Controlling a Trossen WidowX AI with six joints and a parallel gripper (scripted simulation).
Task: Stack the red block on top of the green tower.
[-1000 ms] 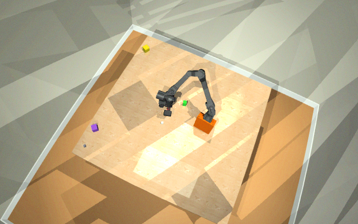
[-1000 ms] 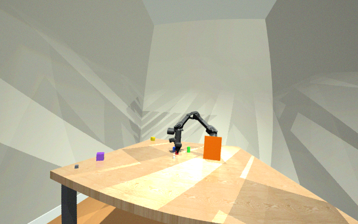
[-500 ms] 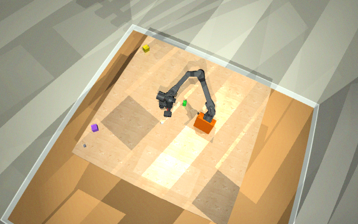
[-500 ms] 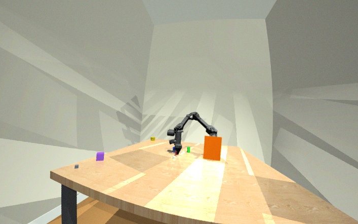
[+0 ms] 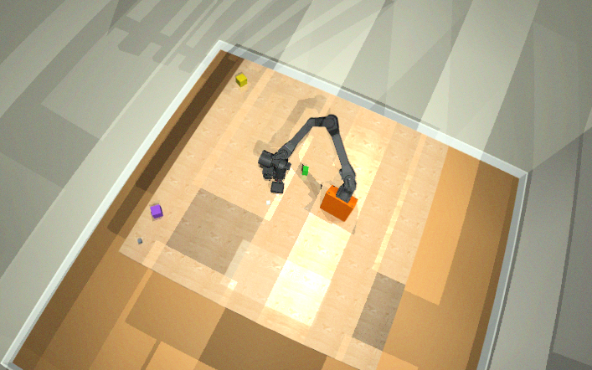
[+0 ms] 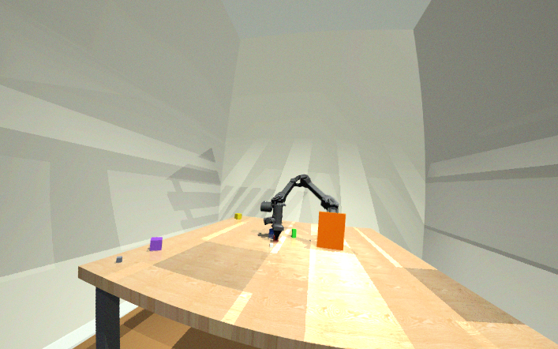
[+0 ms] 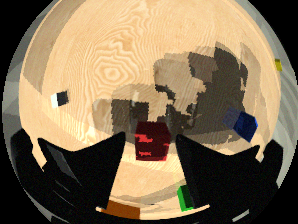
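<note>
Now: gripper tip 120 mm to the right of the small white block and 20 mm past it. From my gripper tip the other things lie so: blue block (120 mm to the right, 70 mm ahead, 10 mm above); then purple block (460 mm to the left, 400 mm ahead, 10 mm above); then red block (10 mm above).
</note>
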